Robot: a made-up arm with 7 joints.
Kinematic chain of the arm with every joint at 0, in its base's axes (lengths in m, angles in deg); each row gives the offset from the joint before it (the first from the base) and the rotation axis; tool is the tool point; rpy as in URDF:
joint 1: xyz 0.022 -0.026 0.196 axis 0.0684 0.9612 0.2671
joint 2: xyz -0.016 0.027 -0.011 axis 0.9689 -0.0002 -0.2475
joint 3: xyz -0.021 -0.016 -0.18 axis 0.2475 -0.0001 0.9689
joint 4: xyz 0.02 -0.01 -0.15 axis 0.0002 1 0
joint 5: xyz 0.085 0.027 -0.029 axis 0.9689 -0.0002 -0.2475
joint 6: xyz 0.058 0.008 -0.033 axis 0.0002 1 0
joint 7: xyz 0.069 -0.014 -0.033 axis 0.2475 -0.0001 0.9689
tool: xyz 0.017 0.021 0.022 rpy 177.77 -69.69 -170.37
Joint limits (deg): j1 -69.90..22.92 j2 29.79..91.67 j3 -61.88..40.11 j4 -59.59..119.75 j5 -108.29..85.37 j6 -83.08..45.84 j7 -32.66..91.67
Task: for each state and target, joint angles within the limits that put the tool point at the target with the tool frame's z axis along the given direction. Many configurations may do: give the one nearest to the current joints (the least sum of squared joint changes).
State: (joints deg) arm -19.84 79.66 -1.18 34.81 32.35 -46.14 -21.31
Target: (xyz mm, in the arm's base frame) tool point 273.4 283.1 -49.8 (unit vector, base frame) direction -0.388 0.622 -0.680
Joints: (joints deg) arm -11.08 47.58 7.90 30.00 6.23 -62.22 3.10
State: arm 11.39 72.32 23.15 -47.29 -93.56 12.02 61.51
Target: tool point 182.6 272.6 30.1 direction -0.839 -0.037 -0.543
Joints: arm 22.92 62.51 20.50 -30.47 -45.85 4.08 20.41
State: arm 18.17 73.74 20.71 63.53 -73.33 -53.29 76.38
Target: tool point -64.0 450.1 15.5 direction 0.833 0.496 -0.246
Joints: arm 19.39 57.44 35.37 67.25 -85.37 -71.37 88.85
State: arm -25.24 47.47 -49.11 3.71 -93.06 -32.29 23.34
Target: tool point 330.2 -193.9 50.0 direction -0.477 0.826 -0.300
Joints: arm -63.97 29.91 -61.88 -26.65 -103.19 11.99 10.13
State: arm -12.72 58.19 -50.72 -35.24 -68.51 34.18 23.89
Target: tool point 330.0 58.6 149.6 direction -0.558 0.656 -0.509
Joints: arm -47.92 72.59 -26.09 -50.65 -67.25 27.13 21.01
